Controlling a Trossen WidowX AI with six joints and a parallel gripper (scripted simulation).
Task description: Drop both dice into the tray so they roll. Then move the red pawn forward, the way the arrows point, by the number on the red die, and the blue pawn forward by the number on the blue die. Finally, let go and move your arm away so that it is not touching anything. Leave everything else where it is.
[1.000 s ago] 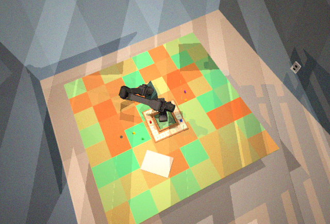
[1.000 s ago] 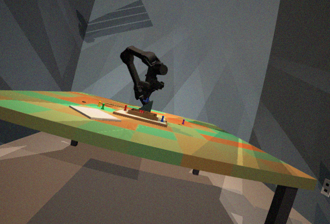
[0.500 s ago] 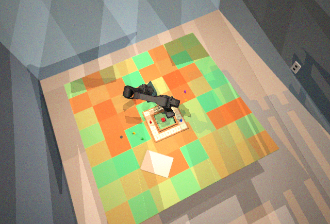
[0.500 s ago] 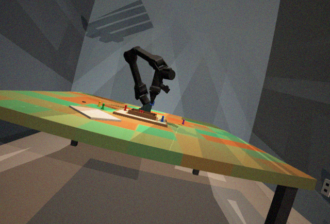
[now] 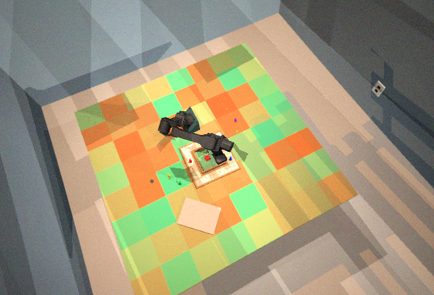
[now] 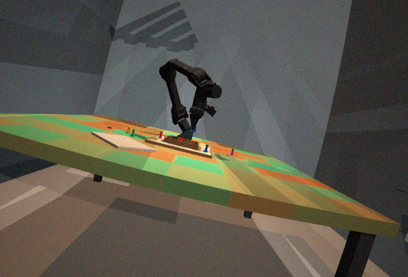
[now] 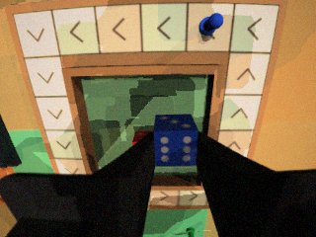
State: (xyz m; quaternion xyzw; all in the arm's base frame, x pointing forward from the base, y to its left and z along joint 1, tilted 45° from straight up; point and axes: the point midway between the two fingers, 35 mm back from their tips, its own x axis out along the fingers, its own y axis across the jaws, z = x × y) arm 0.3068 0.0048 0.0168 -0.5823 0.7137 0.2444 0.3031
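Right now my gripper tip is 8 cm past the red pawn, 14 cm to the left of it and 6 cm above it. Round my gripper tip: blue pawn 5 cm ahead, 7 cm to the left, 6 cm below; green pawn 26 cm to the right, 8 cm below; yellow disc 9 cm behind, 22 cm to the left, 9 cm below.
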